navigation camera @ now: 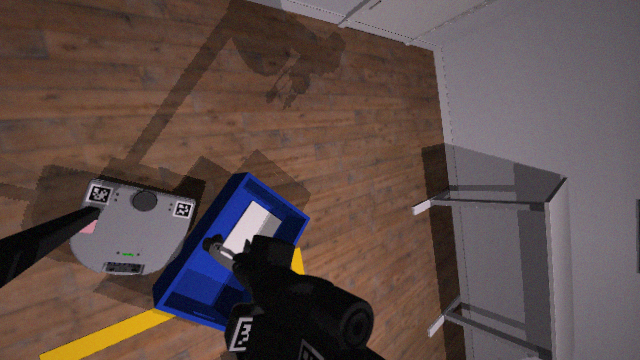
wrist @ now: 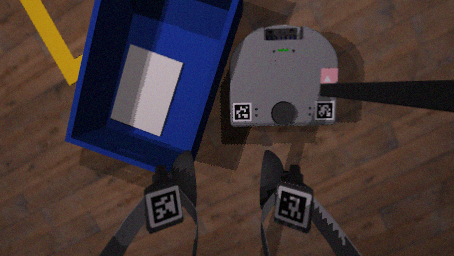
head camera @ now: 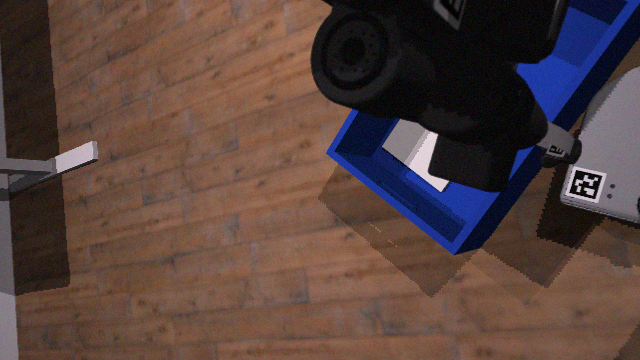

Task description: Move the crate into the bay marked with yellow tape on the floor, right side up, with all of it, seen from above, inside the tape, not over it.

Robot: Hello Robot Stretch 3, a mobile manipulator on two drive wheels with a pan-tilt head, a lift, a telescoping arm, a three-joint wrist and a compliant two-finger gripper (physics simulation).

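Frame: origin at the robot's base, x ahead, y right, z down, level; centimetres.
Where they show: gripper, between the fingertips: (navigation camera: 228, 245) (wrist: 227, 169); robot's base, origin of its link: (navigation camera: 144, 200) (wrist: 276, 107).
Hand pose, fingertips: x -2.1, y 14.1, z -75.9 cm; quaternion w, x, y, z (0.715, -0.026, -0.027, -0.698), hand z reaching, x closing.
Note:
Things, the pixels of their centre, and the offset from my fingertips. "spot": a spot on its surface instead.
- blue crate, middle of its body: (head camera: 473, 96) (wrist: 158, 72) (navigation camera: 238, 249) dx -11.9, dy +27.1, dz +64.8 cm
- white rectangular patch, a spot on its surface: (wrist: 159, 95) (navigation camera: 243, 230) spot: dx -3.7, dy +30.3, dz +73.0 cm
The blue crate (head camera: 475, 200) (navigation camera: 200, 262) (wrist: 192, 90) is right side up with its open top facing up, and a white rectangular patch (navigation camera: 246, 225) (wrist: 159, 95) shows on its inside bottom. It lies slanted across the yellow tape (navigation camera: 107, 334) (wrist: 51, 40); one end reaches outside the marked bay. A tape corner shows beside the crate's left wall in the wrist view. My gripper (wrist: 227, 169) is open, its fingertips apart with floor showing between them. In the wrist view the left fingertip overlaps the crate's near corner. The wrist hides part of the crate in the head and navigation views.
My grey base (head camera: 615, 150) (navigation camera: 140, 235) (wrist: 282, 75) stands close beside the crate's long side. A white piece of furniture with legs (head camera: 75, 160) (navigation camera: 422, 207) stands along the pale wall (navigation camera: 545, 100), across a stretch of wooden floor from the crate.

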